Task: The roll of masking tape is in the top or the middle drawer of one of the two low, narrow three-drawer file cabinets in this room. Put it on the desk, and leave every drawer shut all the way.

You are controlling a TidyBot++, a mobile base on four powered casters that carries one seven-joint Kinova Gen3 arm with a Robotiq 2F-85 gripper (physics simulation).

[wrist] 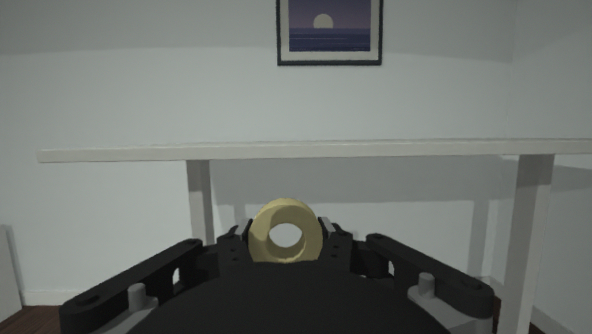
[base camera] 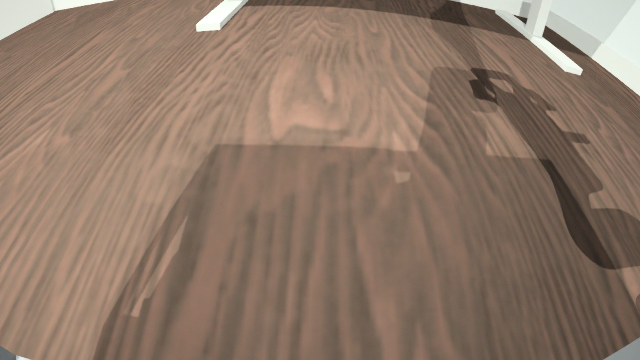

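The roll of masking tape, a pale yellow ring, is held between the fingertips of my gripper in the wrist view, its hole facing the camera. My gripper is shut on it. The white desk stands beyond, seen nearly edge-on at about the height of the camera, with the tape showing below the line of its top. In the base camera view the feet of the desk show at the top left and top right. The file cabinets and their drawers do not show in either view.
A framed sunset picture hangs on the wall behind the desk. Desk legs stand at left and right under the top. A pale panel shows at the far left edge. Shadows of the robot and arm lie on the wood floor.
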